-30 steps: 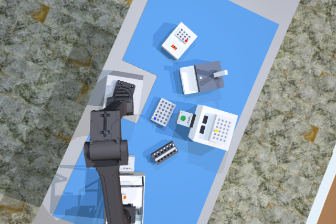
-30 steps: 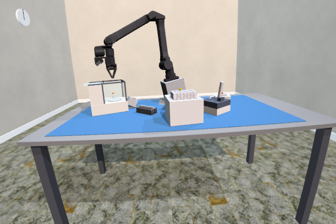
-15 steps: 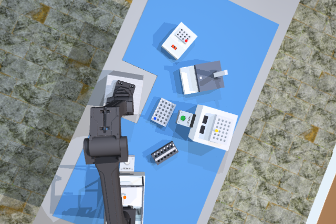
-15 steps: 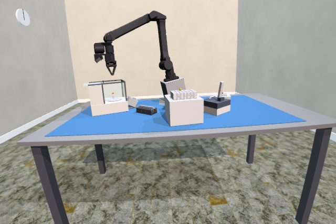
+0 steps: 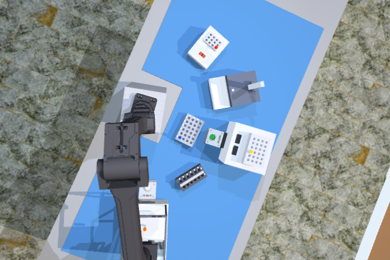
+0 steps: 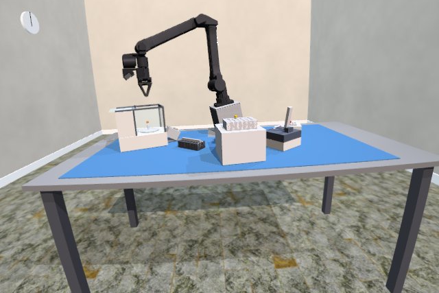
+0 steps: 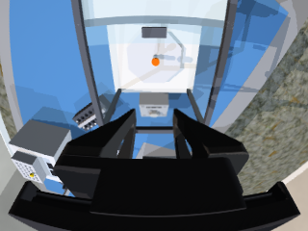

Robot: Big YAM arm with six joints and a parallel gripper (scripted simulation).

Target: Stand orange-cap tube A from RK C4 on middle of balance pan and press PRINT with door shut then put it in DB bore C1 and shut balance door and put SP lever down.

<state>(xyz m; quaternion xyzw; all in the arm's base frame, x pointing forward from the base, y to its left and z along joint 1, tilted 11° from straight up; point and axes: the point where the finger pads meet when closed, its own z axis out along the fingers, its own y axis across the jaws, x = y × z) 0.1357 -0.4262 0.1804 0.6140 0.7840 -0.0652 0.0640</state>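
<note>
Now: the balance door 20 mm ahead of my hand, 90 mm to the right of it and 60 mm below it. Round my hand: tube rack RK (80 mm ahead, 420 mm to the left, 260 mm below); white key (30 mm behind, 140 mm to the left, 200 mm below); black magnet block (140 mm ahead, 220 mm to the left, 250 mm below).
</note>
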